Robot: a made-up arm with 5 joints. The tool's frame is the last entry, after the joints. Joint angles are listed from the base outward. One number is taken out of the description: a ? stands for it. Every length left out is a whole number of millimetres.
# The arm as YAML. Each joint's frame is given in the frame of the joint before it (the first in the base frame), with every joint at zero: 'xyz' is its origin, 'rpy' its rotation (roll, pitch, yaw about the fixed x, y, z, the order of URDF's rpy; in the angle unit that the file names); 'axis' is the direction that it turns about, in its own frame. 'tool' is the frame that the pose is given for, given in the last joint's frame.
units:
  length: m
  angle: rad
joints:
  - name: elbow
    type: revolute
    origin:
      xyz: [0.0, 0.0, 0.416]
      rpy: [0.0, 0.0, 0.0]
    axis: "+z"
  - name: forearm
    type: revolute
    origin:
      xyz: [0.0, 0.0, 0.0]
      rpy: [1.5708, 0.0, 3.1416]
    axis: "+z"
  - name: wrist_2
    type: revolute
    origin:
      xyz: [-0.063, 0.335, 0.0]
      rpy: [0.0, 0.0, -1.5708]
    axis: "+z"
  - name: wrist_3
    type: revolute
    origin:
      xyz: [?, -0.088, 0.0]
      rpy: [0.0, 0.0, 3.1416]
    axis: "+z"
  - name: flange
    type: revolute
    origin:
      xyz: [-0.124, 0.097, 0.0]
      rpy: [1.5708, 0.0, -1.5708]
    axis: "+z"
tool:
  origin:
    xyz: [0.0, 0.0, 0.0]
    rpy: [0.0, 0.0, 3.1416]
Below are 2 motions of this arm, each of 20 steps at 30 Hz.
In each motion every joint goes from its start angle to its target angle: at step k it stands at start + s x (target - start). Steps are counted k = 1, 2, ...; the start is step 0. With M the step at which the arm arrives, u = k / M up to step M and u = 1 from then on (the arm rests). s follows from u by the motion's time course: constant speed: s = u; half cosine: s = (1 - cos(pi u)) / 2; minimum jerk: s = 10 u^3 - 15 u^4 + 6 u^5.
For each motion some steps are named. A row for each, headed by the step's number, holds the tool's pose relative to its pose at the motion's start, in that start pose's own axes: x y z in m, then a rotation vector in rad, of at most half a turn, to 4 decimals.
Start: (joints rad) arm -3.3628 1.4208 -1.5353 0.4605 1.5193
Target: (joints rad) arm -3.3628 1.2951 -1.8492 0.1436 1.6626
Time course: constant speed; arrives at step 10
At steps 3, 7, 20:
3: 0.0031 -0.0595 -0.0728 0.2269 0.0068 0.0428
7: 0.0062 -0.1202 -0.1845 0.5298 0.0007 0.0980
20: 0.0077 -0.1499 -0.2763 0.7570 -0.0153 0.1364

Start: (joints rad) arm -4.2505 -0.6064 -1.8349 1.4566 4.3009
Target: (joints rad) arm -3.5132 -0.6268 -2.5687 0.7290 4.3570
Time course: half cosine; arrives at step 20
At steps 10, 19, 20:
10: -0.0030 0.0112 -0.2423 -0.8177 0.0562 -0.0542
19: -0.1248 -0.1307 -0.4159 -1.5967 0.2097 0.1630
20: -0.1271 -0.1331 -0.4170 -1.6058 0.2120 0.1676

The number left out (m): 0.387
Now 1 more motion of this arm.
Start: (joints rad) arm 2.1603 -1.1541 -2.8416 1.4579 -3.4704
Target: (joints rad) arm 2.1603 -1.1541 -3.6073 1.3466 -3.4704
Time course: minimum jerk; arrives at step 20
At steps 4, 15, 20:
4: -0.0036 -0.0012 -0.0225 0.0164 -0.0481 0.0000
15: 0.0547 0.0187 -0.3451 0.2539 -0.7441 0.0000
20: 0.0758 0.0259 -0.3804 0.2832 -0.8300 0.0000

